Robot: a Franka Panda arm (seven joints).
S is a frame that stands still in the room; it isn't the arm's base.
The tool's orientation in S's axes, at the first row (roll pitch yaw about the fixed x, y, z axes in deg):
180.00, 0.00, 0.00
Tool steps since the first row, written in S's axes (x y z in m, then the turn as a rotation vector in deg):
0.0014, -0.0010, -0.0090, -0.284, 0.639, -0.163
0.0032, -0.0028, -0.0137, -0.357, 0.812, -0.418
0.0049, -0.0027, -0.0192, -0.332, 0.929, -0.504
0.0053, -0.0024, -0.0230, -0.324, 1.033, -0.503
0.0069, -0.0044, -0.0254, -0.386, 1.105, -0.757
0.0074, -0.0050, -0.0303, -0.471, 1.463, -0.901
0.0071, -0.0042, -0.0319, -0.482, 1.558, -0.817
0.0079, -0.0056, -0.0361, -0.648, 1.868, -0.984
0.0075, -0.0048, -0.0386, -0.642, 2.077, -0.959
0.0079, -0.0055, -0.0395, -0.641, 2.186, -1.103
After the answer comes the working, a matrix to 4 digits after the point.
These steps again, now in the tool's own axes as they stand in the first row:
0.0014, 0.0010, 0.0090, -0.284, -0.639, 0.163
0.0032, 0.0028, 0.0137, -0.357, -0.812, 0.418
0.0049, 0.0027, 0.0192, -0.332, -0.929, 0.504
0.0053, 0.0024, 0.0230, -0.324, -1.033, 0.503
0.0069, 0.0044, 0.0254, -0.386, -1.105, 0.757
0.0074, 0.0050, 0.0303, -0.471, -1.463, 0.901
0.0071, 0.0042, 0.0319, -0.482, -1.558, 0.817
0.0079, 0.0056, 0.0361, -0.648, -1.868, 0.984
0.0075, 0.0048, 0.0386, -0.642, -2.077, 0.959
0.0079, 0.0055, 0.0395, -0.641, -2.186, 1.103

The tool's axes in the first row as the columns of a matrix, in S's axes (rounded; the answer above uses it unrounded):
1.0000, 0.0000, 0.0000
0.0000, -1.0000, 0.0000
0.0000, 0.0000, -1.0000

